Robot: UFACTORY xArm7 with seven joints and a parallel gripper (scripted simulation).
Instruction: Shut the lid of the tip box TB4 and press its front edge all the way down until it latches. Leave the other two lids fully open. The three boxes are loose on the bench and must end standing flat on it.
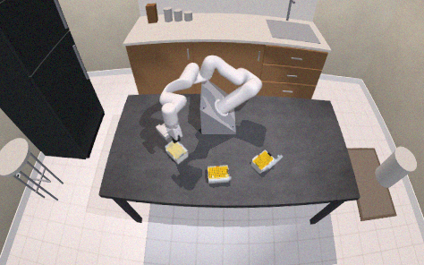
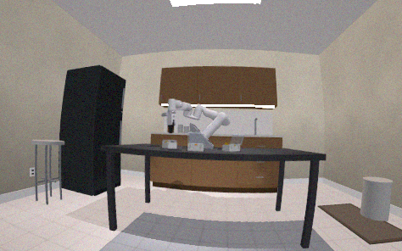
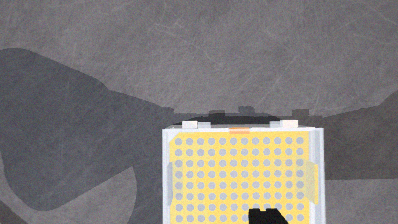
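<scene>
Right now my hand is 100 mm above the yellow rack, 10 mm to the left of it and 10 mm short of it. From my hand the other things lie so: white label 150 mm below, 40 mm behind, 30 mm to the left; tip box lid 580 mm to the left, 60 mm below, 40 mm ahead.
</scene>
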